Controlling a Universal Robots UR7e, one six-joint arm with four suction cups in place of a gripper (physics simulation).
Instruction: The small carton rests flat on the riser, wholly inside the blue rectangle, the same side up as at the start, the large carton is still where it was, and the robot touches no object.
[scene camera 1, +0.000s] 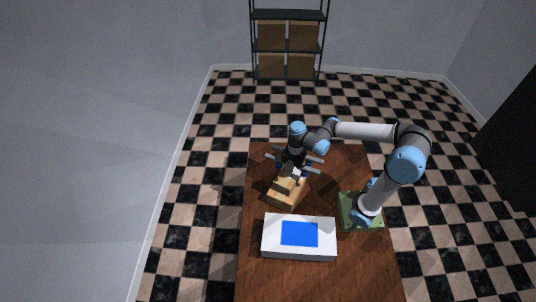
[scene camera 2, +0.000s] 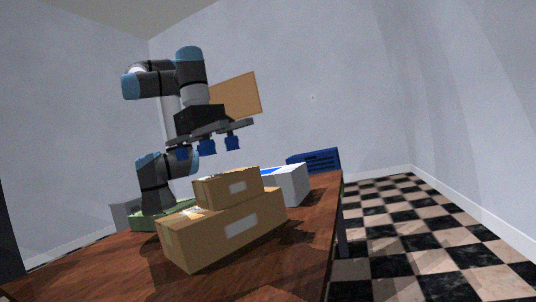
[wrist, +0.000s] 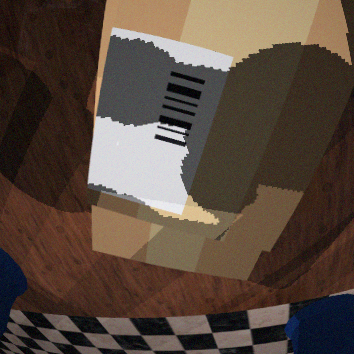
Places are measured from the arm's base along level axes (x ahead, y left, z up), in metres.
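Where they show: hand at its tool point: (scene camera 2: 206, 155) (wrist: 163, 242); arm's base at its link origin: (scene camera 2: 159, 208).
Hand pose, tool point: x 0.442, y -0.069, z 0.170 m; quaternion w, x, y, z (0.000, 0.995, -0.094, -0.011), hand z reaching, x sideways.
Each offset is from my tool point to the top centre of the thing. Level surfaces: height alone.
The small carton {0.030 m left, 0.020 m ahead, 0.057 m down} (scene camera 1: 284, 186) (scene camera 2: 220, 193) (wrist: 255, 30) lies flat on top of the large carton {0.002 m right, 0.008 m ahead, 0.131 m down} (scene camera 1: 282, 201) (scene camera 2: 210, 246) (wrist: 172, 250). The large carton stands on the table; one end of it sticks out in scene camera 2. My gripper (scene camera 1: 292, 167) (scene camera 2: 206, 147) hangs a little above the small carton, suction cups down, with a gap under the cups in scene camera 2. It is open and holds nothing. The white riser {0.323 m left, 0.095 m back, 0.110 m down} (scene camera 1: 327, 240) (scene camera 2: 298, 186) stands beyond the cartons, with the blue rectangle {0.323 m left, 0.095 m back, 0.110 m down} (scene camera 1: 299, 234) (scene camera 2: 272, 171) bare on its top.
The arm stands on a green base (scene camera 1: 344, 200) (scene camera 2: 141, 223) at the side of the wooden table {0.230 m down} (scene camera 1: 280, 285) (scene camera 2: 100, 265). A blue crate (scene camera 2: 320, 159) is behind the riser. A shelf rack (scene camera 1: 288, 14) with boxes stands at the far wall. A brown board (scene camera 2: 237, 95) hangs on the wall.
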